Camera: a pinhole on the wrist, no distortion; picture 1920 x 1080 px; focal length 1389.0 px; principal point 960.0 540.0 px. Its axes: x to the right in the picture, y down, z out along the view. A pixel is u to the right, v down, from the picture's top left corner.
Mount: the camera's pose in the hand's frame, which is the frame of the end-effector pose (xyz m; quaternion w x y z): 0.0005 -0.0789 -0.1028 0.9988 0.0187 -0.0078 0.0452
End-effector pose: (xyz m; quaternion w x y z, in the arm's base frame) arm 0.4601 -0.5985 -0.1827 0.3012 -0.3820 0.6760 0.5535
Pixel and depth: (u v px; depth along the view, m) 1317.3 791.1 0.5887
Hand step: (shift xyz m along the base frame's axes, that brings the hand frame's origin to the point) -0.0935 0.4586 -0.2026
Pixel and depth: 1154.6 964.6 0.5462
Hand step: -0.0978 0.4378 -0.0995
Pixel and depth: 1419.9 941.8 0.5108
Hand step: -0.1390 0.3859 -0.1757
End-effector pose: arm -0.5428 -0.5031 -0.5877 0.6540 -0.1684 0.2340 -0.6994
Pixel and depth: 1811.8 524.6 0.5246
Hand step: 0.1402 -0.3551 0.3751
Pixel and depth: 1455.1 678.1 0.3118
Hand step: 0.0639 -0.1243 0.1966
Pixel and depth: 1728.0 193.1 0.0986
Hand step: -0.0927 -0.0513 0.0485
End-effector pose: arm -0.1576 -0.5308 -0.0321 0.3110 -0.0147 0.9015 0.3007
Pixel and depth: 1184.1 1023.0 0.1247
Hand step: 0.0094 -0.0162 -0.0439
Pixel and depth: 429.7 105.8 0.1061
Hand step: 0.0571 -0.1033 -0.0427
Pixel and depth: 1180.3 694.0 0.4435
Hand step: 0.1498 0.1657 -0.2706
